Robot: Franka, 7 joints.
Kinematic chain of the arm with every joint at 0, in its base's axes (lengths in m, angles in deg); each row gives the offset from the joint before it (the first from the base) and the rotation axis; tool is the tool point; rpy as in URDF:
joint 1: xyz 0 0 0.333 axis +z
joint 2: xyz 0 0 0 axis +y
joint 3: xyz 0 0 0.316 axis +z
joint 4: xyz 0.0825 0 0 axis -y
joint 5: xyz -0.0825 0 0.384 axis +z
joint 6: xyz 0 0 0 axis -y
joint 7: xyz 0.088 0 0 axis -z
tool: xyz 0 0 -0.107 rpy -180 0 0
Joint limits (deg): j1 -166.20..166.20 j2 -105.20..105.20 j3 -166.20..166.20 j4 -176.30..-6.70 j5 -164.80..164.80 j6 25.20..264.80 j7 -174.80..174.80
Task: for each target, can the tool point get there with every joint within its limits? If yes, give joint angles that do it. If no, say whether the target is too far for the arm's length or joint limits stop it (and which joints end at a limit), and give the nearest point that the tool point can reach.
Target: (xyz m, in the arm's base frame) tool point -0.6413 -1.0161 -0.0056
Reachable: no: too far | nearest point -0.4407 -0.6983 0.1003 | short by 0.390 m
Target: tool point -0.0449 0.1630 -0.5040
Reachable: no: joint limits stop it (at a limit: joint 2) | nearest point -0.0517 0.1876 -0.3533 | short by 0.153 m
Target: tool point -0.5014 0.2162 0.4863
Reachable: yes | joints -86.17 -19.60 -125.61 -114.70 95.43 64.62 -77.29
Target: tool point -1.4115 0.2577 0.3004
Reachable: no: too far | nearest point -0.8437 0.1540 0.3135 | short by 0.577 m
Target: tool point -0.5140 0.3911 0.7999
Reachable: yes | joints 2.79 -43.70 103.59 -44.61 134.26 180.62 -76.55
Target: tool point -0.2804 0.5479 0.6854
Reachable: yes | joints 37.89 27.28 98.42 -99.09 31.16 165.37 78.20
